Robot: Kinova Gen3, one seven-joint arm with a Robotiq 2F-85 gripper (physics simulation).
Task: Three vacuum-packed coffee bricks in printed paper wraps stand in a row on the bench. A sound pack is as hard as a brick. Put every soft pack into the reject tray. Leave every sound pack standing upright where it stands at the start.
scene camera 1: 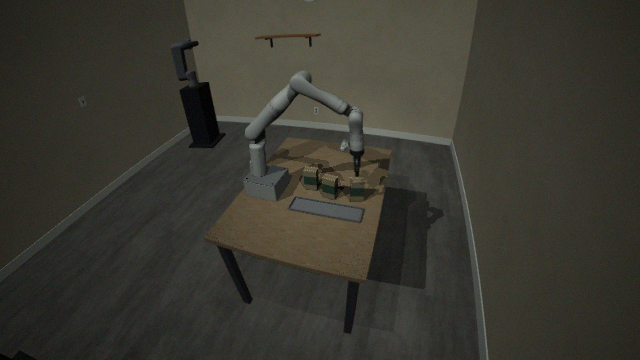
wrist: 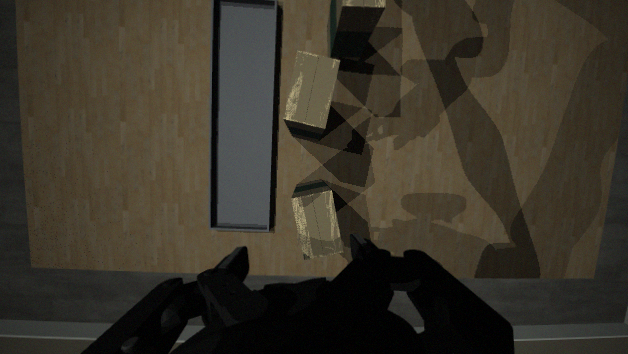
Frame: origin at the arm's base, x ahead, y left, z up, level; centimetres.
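Where they show: gripper, fingertip midpoint: (scene camera 1: 357, 171) (wrist: 300, 251); arm's base, link origin: (scene camera 1: 259, 172).
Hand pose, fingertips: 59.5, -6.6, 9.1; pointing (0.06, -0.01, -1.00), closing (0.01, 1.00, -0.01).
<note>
Things, the pixels of their top centre, and the offset from my fingertips, as dx, dy, dz. Level surfaces: height alone.
- left pack, top centre: (scene camera 1: 310, 169) -27.9, +10.1, -6.7
- middle pack, top centre: (wrist: 311, 89) (scene camera 1: 330, 177) -15.4, +2.9, -6.7
- right pack, top centre: (wrist: 317, 225) (scene camera 1: 357, 179) +0.4, +1.9, -6.7
- grey reject tray, top centre: (wrist: 241, 117) (scene camera 1: 325, 207) -16.5, -9.4, -19.3
- wooden bench, surface height: dz -20.7
Three tan packs with green bands stand upright in a row on the bench. The left pack (scene camera 1: 311, 178) (wrist: 359, 25) is partly cut off in the wrist view. The middle pack (scene camera 1: 330, 186) (wrist: 312, 90) stands turned a little. The right pack (scene camera 1: 357, 190) (wrist: 318, 222) is the nearest to my gripper (scene camera 1: 357, 175) (wrist: 300, 251), which is open and empty, pointing down, above and slightly behind that pack in the scene view. The grey reject tray (scene camera 1: 326, 218) (wrist: 271, 229) lies in front of the row and holds no pack. Hardness cannot be seen.
The wooden bench (scene camera 1: 295, 245) (wrist: 120, 150) carries the arm's grey base box (scene camera 1: 264, 187) at its left side. Arm shadows fall across the bench behind the packs. A dark pedestal (scene camera 1: 200, 115) with another arm stands on the floor at the back left.
</note>
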